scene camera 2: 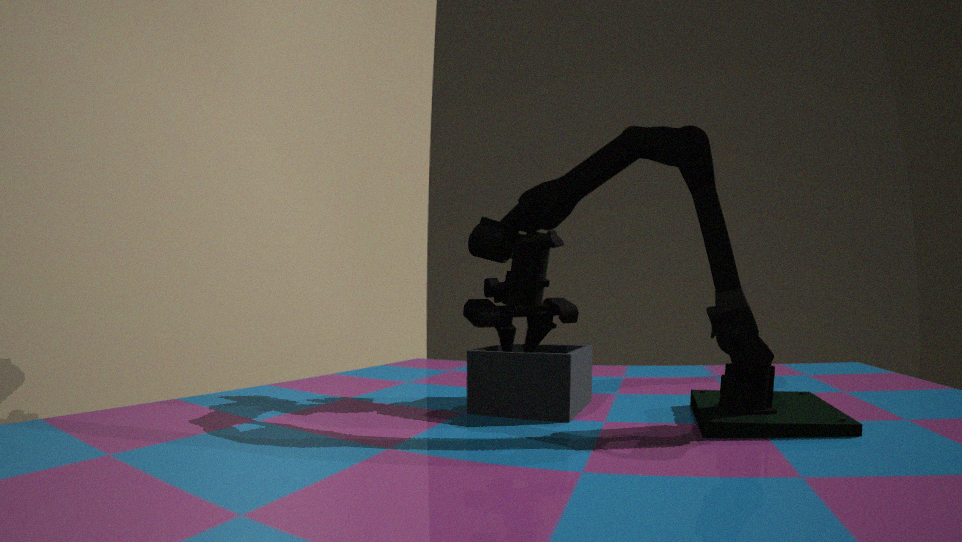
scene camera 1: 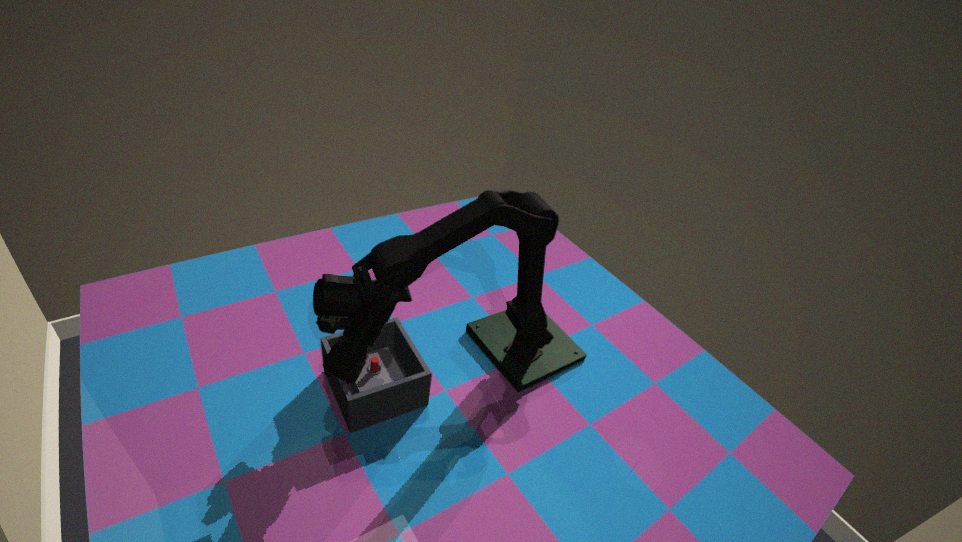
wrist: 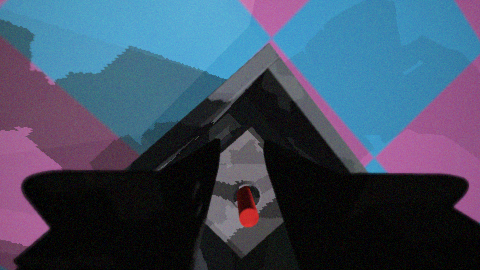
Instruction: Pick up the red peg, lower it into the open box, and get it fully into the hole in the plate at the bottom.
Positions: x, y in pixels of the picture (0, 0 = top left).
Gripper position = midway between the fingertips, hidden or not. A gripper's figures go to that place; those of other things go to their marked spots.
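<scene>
You'd find my gripper point(scene camera 1: 348, 358) at 92 cm from the lens, and a grey plate point(scene camera 1: 389, 371) is also 92 cm from the lens. There's a dark grey box point(scene camera 1: 379, 404) too, and that's 88 cm from the lens.
</scene>
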